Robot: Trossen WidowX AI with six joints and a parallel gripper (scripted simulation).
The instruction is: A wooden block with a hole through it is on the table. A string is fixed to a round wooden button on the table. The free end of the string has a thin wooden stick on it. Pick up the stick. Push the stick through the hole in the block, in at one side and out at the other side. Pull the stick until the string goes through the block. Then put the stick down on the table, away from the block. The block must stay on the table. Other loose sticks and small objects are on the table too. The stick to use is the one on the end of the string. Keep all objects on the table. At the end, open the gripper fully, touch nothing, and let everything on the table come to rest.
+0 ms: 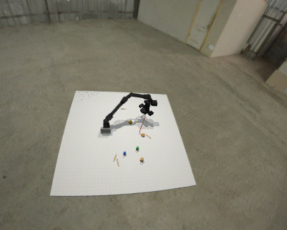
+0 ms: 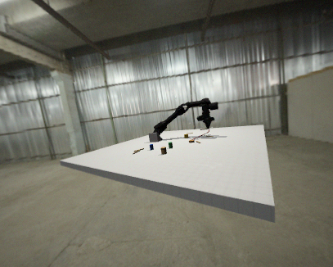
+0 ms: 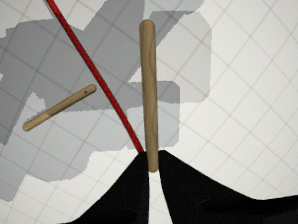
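Right now my gripper tip is 18 cm past the yellowish block, 8 cm to the left of it and 4 cm above it. From my gripper tip the other things lie so: green piece 15 cm behind, 42 cm to the right, 4 cm below; round wooden button 6 cm behind, 26 cm to the right, 5 cm below; thin wooden stick 1 cm behind, 1 cm to the right.
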